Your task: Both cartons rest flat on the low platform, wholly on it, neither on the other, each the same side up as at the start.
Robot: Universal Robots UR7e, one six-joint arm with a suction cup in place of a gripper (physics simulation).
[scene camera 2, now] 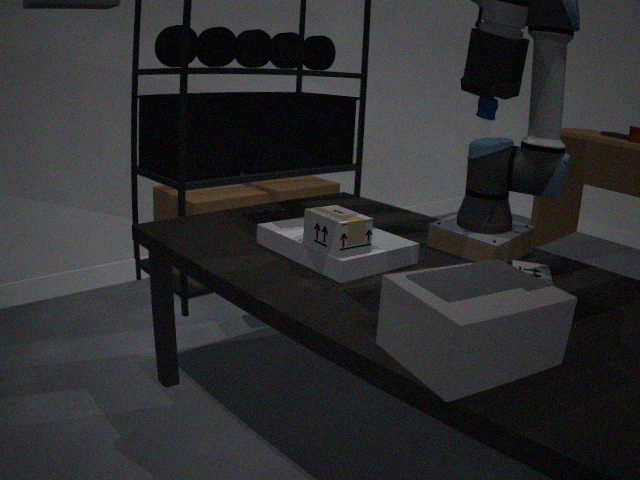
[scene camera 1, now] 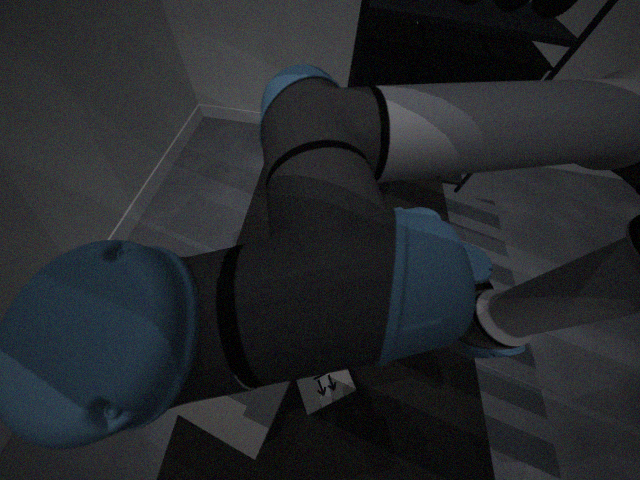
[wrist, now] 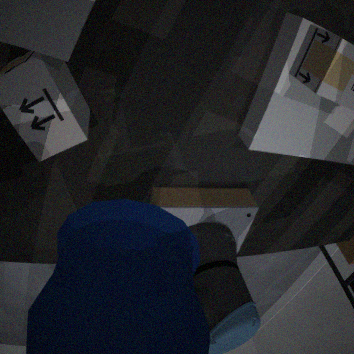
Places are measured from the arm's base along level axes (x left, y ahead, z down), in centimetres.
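Where they show: hand, its tool point: (scene camera 2: 485, 116) (wrist: 126, 258); arm's base, origin of its link: (scene camera 2: 484, 224) (wrist: 199, 247).
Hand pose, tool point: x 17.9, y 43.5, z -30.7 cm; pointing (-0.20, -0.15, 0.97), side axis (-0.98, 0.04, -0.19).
Note:
Things, the pixels of their centre, and the offset from my tool point.
- white carton with tan tape, middle of its body: (wrist: 340, 71) (scene camera 2: 337, 230) dx -33.8, dy -2.2, dz +28.8 cm
- low white platform, middle of its body: (wrist: 332, 101) (scene camera 2: 335, 243) dx -40.7, dy -10.1, dz +35.0 cm
- white carton, middle of its body: (wrist: 43, 97) (scene camera 2: 528, 293) (scene camera 1: 324, 384) dx +9.1, dy -10.2, dz +33.0 cm
- large grey box, middle of its body: (scene camera 2: 476, 321) (scene camera 1: 236, 380) dx +8.8, dy +12.4, dz +31.4 cm
A white carton with tan tape (scene camera 2: 338, 232) (wrist: 325, 60) rests flat on the low white platform (scene camera 2: 289, 248) (wrist: 280, 125), its side arrows pointing up. The arm hides both in scene camera 1. The other white carton (scene camera 1: 325, 391) (scene camera 2: 532, 271) (wrist: 45, 110) lies on the dark table beside the large grey box, its arrow-marked face up; in scene camera 2 the box hides much of it. My blue suction cup (scene camera 2: 486, 117) (wrist: 127, 220) hangs high in the air above the robot's base, apart from both cartons, with its suction on and nothing on it. The arm hides it in scene camera 1.
The large grey box (scene camera 1: 227, 421) (scene camera 2: 423, 335) (wrist: 42, 25) stands near the table's edge, taller than the platform. The robot's base block (scene camera 2: 465, 246) (wrist: 205, 197) stands behind the platform and box. A dark rack (scene camera 2: 181, 155) stands beyond the table's far end.

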